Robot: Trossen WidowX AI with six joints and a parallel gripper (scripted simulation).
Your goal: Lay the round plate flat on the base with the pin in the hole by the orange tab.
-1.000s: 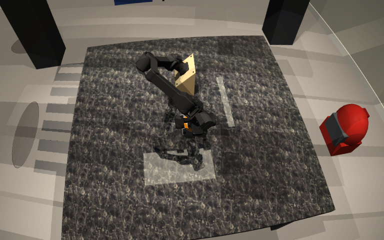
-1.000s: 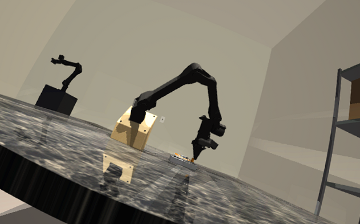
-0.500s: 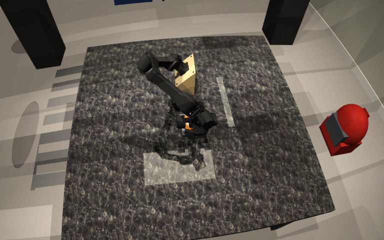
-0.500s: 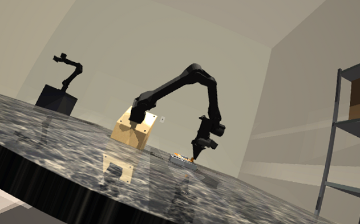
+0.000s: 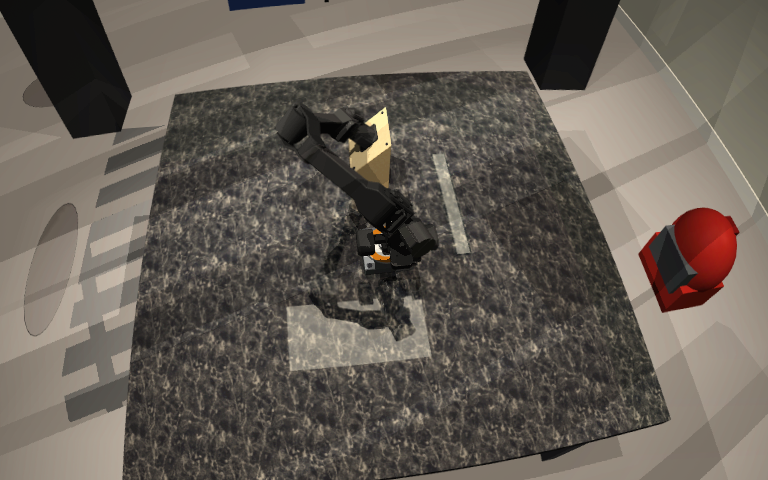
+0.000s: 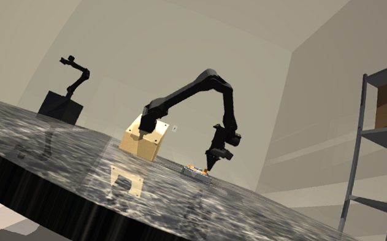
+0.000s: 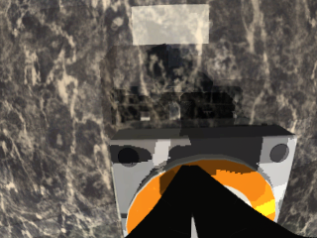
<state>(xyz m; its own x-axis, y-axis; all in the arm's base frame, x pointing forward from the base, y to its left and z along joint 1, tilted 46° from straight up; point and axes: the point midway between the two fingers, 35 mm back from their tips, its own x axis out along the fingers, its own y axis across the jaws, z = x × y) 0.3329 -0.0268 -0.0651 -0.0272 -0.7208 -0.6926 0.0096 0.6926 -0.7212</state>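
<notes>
Right now my gripper tip is 50 mm past the square grey base, 10 mm to the left of it and 20 mm above it.
</notes>
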